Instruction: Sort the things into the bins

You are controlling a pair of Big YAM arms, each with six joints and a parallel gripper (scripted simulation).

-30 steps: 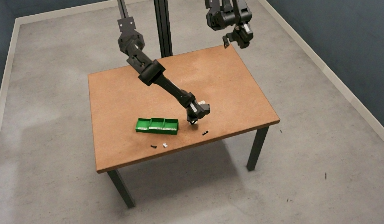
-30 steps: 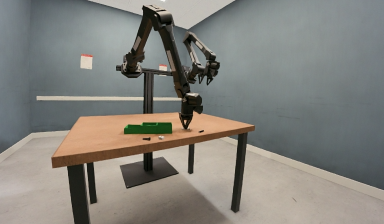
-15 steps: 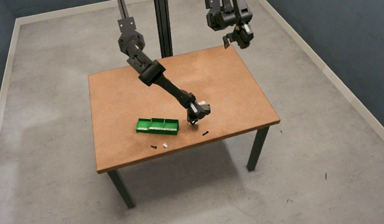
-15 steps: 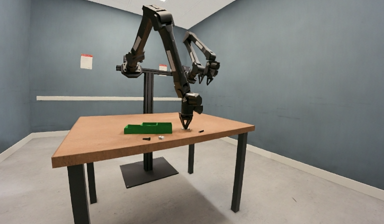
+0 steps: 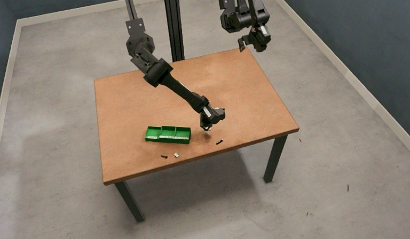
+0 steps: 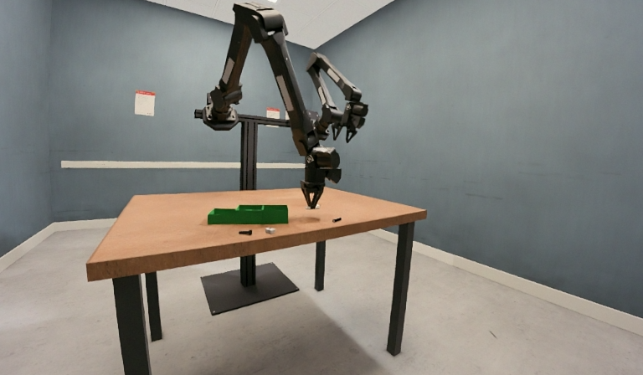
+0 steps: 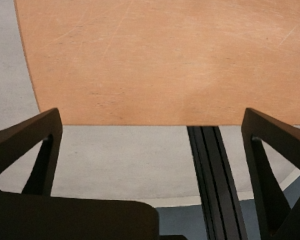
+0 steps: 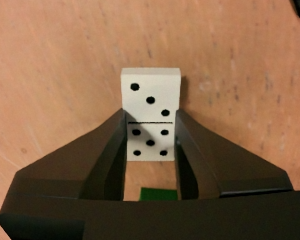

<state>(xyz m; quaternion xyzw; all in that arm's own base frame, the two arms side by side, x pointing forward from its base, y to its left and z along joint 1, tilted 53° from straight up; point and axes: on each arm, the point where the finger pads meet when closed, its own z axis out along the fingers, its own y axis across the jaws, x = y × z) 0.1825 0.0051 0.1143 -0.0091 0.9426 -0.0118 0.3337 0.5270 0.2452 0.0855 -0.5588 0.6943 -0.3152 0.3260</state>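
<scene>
Now: the green two-compartment bin 70 mm behind my right hand, 210 mm to the right of it and 20 mm below it. Round my right hand: black bolt (60 mm ahead, 270 mm to the right, 30 mm below).
</scene>
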